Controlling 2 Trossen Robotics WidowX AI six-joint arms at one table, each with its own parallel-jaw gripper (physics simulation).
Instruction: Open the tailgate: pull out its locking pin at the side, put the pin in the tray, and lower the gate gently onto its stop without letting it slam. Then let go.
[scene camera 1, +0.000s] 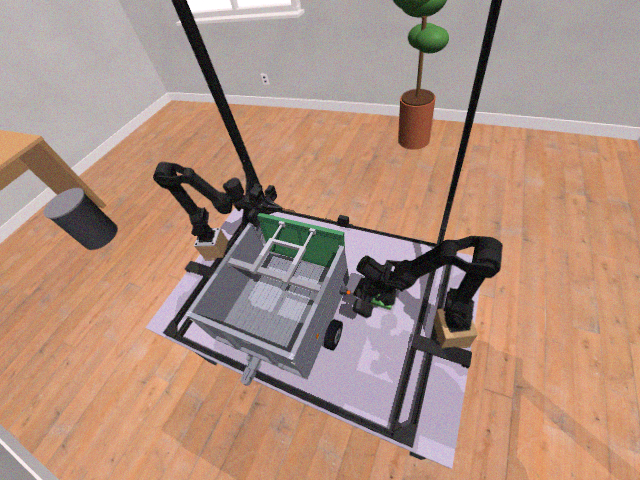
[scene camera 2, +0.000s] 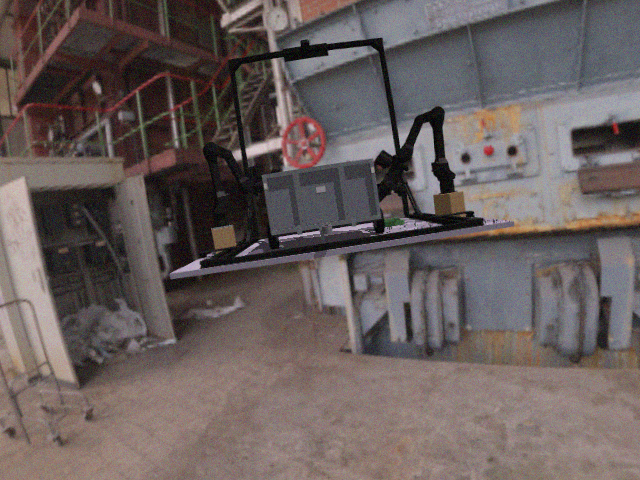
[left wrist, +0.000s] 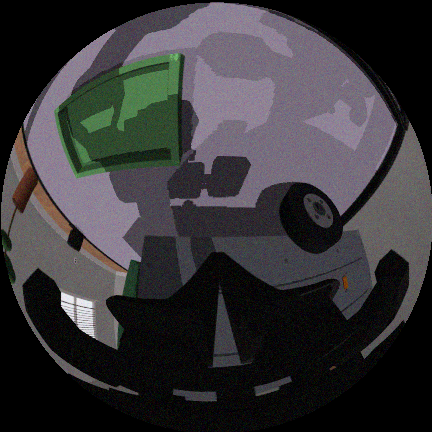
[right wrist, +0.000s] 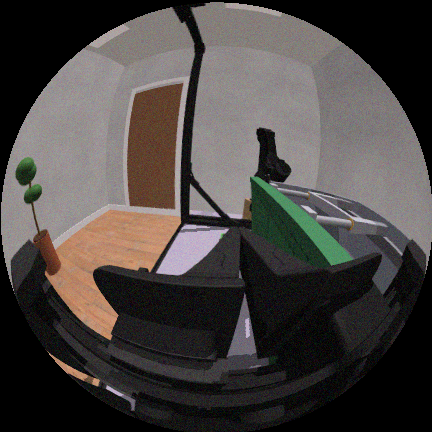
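Where they show: left gripper, fingertip midpoint: (scene camera 1: 354, 294) (left wrist: 217, 257); right gripper, fingertip midpoint: (scene camera 1: 282, 208) (right wrist: 236, 233); left arm's base, origin of the base link: (scene camera 1: 457, 321) (scene camera 2: 448, 193); right arm's base, origin of the base link: (scene camera 1: 207, 236) (scene camera 2: 221, 226).
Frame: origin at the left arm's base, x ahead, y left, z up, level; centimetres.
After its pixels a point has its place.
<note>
A grey trailer (scene camera 1: 270, 305) {x 62.6, y -14.6, z -2.0 cm} (scene camera 2: 320, 195) {x 67.0, y 2.2, z 6.4 cm} stands on the table with its green tailgate (scene camera 1: 304, 238) {x 46.9, y -33.5, z 11.0 cm} (right wrist: 289, 229) {x 54.4, y -40.0, z 15.8 cm} upright at the far end. A small orange pin head (scene camera 1: 348, 291) {x 33.3, y -15.1, z 0.7 cm} shows at the trailer's right side wall near the gate. My left gripper (scene camera 1: 355, 299) {x 31.5, y -14.3, z -0.5 cm} (scene camera 2: 385, 187) (left wrist: 217, 257) {x 31.5, y -14.3, z -0.5 cm} is shut and empty just beside that spot; the pin does not show in the left wrist view. The green tray (scene camera 1: 385, 303) (scene camera 2: 393, 221) {x 23.2, y -14.1, z -9.6 cm} (left wrist: 120, 116) {x 21.0, y -19.8, z -10.8 cm} lies on the table just behind the left gripper. My right gripper (scene camera 1: 265, 202) (right wrist: 236, 233) {x 54.4, y -45.3, z 16.3 cm} is shut and empty at the gate's top left corner.
The trailer's black wheel (scene camera 1: 333, 334) {x 40.0, y -0.9, z -1.5 cm} (left wrist: 312, 217) {x 38.1, y -4.0, z -5.0 cm} is close to the left gripper. A grey ladder rack (scene camera 1: 285, 252) lies in the trailer bed. A black frame (scene camera 1: 413, 352) {x 14.1, y 5.1, z -10.1 cm} runs around the table. A potted plant (scene camera 1: 416, 119) stands on the floor behind.
</note>
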